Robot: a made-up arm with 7 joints.
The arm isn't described. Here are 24 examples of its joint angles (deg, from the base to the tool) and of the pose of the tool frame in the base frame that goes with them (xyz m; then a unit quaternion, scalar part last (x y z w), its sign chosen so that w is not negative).
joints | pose
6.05 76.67 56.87 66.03 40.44 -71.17 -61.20 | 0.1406 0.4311 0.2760 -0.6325 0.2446 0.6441 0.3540
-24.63 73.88 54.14 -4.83 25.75 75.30 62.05 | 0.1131 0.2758 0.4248 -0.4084 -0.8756 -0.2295 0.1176
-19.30 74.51 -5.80 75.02 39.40 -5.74 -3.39 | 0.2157 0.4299 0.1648 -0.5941 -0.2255 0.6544 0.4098
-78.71 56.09 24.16 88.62 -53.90 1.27 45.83 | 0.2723 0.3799 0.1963 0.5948 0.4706 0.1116 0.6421
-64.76 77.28 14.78 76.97 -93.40 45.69 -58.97 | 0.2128 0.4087 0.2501 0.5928 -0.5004 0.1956 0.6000
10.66 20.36 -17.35 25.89 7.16 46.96 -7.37 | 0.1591 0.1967 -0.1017 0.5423 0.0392 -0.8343 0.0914
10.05 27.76 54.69 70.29 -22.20 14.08 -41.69 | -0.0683 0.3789 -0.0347 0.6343 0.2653 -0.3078 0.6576
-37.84 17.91 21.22 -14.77 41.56 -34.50 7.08 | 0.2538 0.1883 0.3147 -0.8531 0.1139 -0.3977 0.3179
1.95 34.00 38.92 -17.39 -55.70 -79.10 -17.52 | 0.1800 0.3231 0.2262 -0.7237 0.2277 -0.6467 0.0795
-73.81 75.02 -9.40 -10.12 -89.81 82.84 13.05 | 0.2459 0.1254 0.3901 0.8630 -0.2493 -0.4227 0.1202
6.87 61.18 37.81 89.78 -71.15 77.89 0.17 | -0.0306 0.3974 0.0633 0.2227 0.4787 -0.2812 0.8014
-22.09 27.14 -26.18 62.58 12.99 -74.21 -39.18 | 0.2717 0.1820 -0.0358 -0.6234 0.7157 0.2908 0.1210
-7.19 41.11 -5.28 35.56 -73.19 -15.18 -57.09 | 0.2353 0.3120 -0.0181 0.7766 -0.3914 -0.1376 0.4741
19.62 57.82 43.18 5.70 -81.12 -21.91 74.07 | 0.2007 0.3917 0.1994 0.6324 0.5689 0.3402 0.4008
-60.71 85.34 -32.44 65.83 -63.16 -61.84 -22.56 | 0.2296 0.3797 0.3282 -0.9421 0.1078 -0.2244 0.2245
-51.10 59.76 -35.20 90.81 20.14 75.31 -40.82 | 0.2310 0.3792 0.1659 0.3335 0.5777 -0.7258 0.1679
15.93 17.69 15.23 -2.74 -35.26 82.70 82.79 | 0.1560 0.2647 -0.0175 -0.5037 -0.5777 0.6407 0.0446
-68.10 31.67 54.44 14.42 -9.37 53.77 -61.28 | 0.2237 0.3634 0.2906 0.7742 -0.4856 0.0069 0.4058
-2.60 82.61 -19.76 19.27 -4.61 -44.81 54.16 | 0.2955 0.2621 0.1075 -0.9535 0.1000 -0.0727 0.2749
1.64 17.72 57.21 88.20 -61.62 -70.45 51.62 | -0.0882 0.2826 -0.0749 0.2881 0.9167 0.2667 0.0746
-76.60 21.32 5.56 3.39 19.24 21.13 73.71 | 0.2748 0.1353 0.4192 0.7765 0.3477 0.4946 0.1774
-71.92 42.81 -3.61 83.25 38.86 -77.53 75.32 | 0.3545 0.2475 0.2237 -0.8746 -0.0009 -0.4815 0.0571
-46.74 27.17 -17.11 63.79 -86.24 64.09 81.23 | 0.3045 0.1767 -0.0016 0.5035 0.4655 -0.6915 0.2272
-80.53 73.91 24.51 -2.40 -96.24 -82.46 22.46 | 0.0744 0.2535 0.4764 0.0296 -0.3409 0.8737 0.3458
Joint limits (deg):
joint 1: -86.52..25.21
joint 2: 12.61..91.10
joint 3: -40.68..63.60
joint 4: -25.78..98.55
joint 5: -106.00..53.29
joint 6: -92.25..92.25
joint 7: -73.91..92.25
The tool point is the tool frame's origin. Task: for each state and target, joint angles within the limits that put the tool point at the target. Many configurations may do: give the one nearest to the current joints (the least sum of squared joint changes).
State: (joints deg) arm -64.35 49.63 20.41 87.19 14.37 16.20 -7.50
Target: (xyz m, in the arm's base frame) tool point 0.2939 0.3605 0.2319
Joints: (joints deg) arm -82.65 50.81 16.56 88.53 13.37 25.66 -7.12
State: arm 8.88 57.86 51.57 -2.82 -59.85 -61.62 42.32
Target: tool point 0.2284 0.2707 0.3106
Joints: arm 11.20 67.10 41.48 -14.98 -57.25 -61.43 42.44
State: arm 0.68 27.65 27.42 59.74 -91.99 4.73 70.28
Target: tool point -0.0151 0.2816 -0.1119
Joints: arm -4.01 25.74 27.72 89.70 -93.24 13.40 68.64
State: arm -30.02 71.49 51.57 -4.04 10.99 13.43 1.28
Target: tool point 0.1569 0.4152 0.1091
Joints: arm -9.51 28.96 50.54 25.66 5.66 18.36 1.38
